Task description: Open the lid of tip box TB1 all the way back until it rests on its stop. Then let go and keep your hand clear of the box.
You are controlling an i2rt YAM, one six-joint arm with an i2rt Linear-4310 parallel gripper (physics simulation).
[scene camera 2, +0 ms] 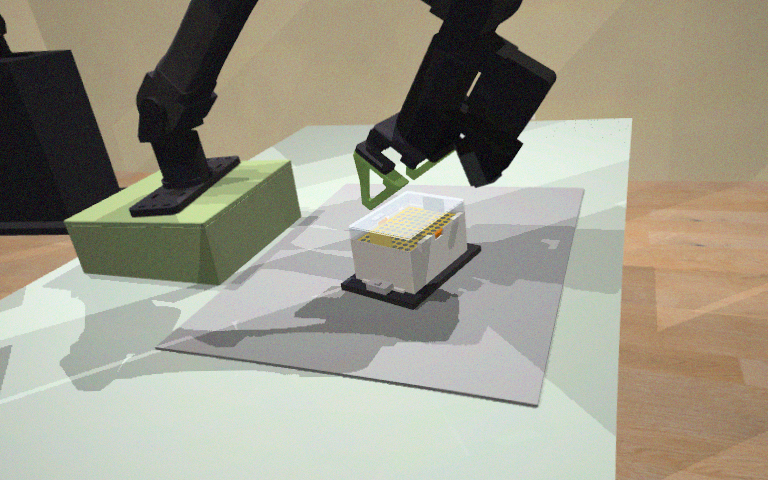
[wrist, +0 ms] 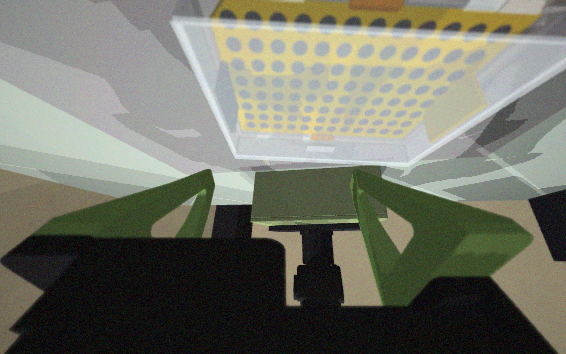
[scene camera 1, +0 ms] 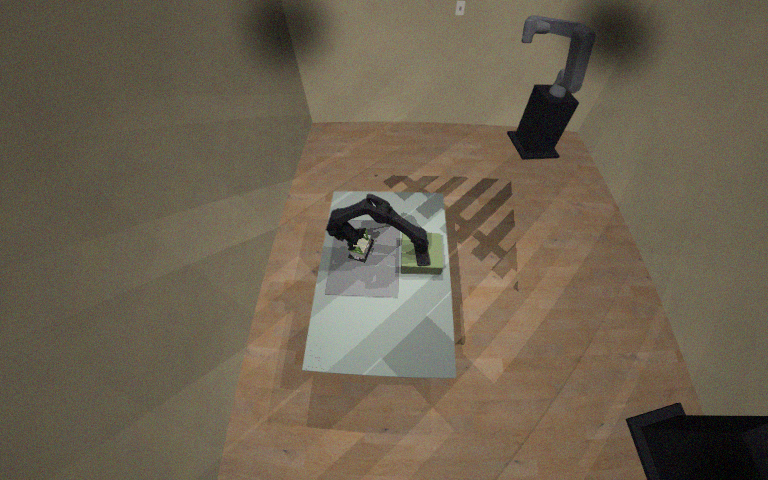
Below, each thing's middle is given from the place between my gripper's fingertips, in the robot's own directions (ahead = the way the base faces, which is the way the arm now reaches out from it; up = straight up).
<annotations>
Now: hand 30 mm short of the clear lid (scene camera 2: 402, 222), 40 mm to the left of it and 20 mm above it. From my hand the other things lie so: grey mat (scene camera 2: 486, 332) 10 mm ahead, 90 mm below; then white tip box (scene camera 2: 406, 279) 30 mm ahead, 40 mm to the right, 50 mm below.
</annotations>
